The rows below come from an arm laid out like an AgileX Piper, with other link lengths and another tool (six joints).
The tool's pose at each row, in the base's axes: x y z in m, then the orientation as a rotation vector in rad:
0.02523, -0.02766, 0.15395, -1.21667, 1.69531, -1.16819
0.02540, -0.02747, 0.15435, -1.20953, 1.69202, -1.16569
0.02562, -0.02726, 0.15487, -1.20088, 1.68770, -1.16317
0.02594, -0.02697, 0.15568, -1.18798, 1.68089, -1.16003
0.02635, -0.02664, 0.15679, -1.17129, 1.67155, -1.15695
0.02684, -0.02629, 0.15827, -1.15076, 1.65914, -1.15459
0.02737, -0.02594, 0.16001, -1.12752, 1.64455, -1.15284
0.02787, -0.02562, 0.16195, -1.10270, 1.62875, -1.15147
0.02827, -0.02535, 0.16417, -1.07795, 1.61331, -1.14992
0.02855, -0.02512, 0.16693, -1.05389, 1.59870, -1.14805
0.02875, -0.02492, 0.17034, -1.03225, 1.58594, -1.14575
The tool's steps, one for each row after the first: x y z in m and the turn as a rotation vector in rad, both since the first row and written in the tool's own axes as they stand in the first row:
-0.00025, -0.00040, -0.00002, 0.00453, -0.00297, 0.00568
-0.00054, -0.00093, -0.00004, 0.01039, -0.00646, 0.01229
-0.00095, -0.00175, -0.00008, 0.01958, -0.01148, 0.02183
-0.00144, -0.00287, -0.00014, 0.03213, -0.01767, 0.03367
-0.00200, -0.00437, -0.00025, 0.04864, -0.02489, 0.04748
-0.00257, -0.00612, -0.00041, 0.06803, -0.03273, 0.06263
-0.00313, -0.00806, -0.00065, 0.08908, -0.04078, 0.07854
-0.00361, -0.01024, -0.00106, 0.10985, -0.04857, 0.09455
-0.00406, -0.01290, -0.00174, 0.12972, -0.05597, 0.11033
-0.00449, -0.01616, -0.00270, 0.14717, -0.06264, 0.12488

